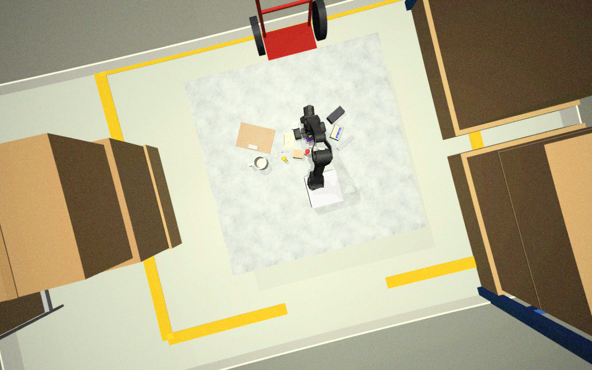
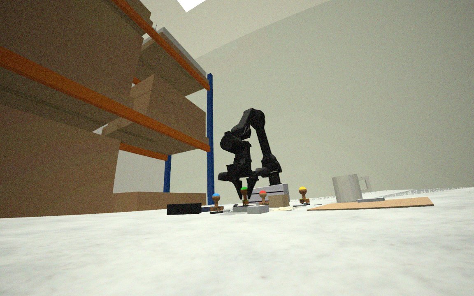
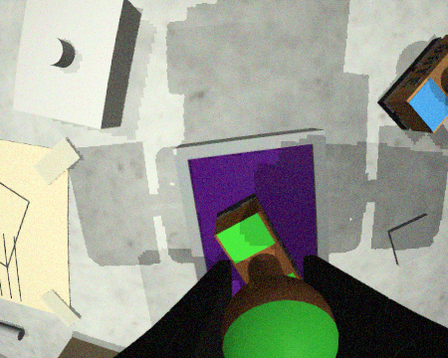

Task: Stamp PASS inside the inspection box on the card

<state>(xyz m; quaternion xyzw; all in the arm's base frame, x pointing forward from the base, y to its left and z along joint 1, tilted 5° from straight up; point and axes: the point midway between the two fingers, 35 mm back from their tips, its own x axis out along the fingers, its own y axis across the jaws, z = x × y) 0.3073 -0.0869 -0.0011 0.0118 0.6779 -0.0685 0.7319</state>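
Now: the green-knobbed stamp right at my gripper tip. Also, from my gripper tip: blue-knobbed stamp: 8 cm to the right, 5 cm ahead, 2 cm below; red-knobbed stamp: 10 cm behind, 5 cm to the left, 2 cm below; purple ink pad: 3 cm below.
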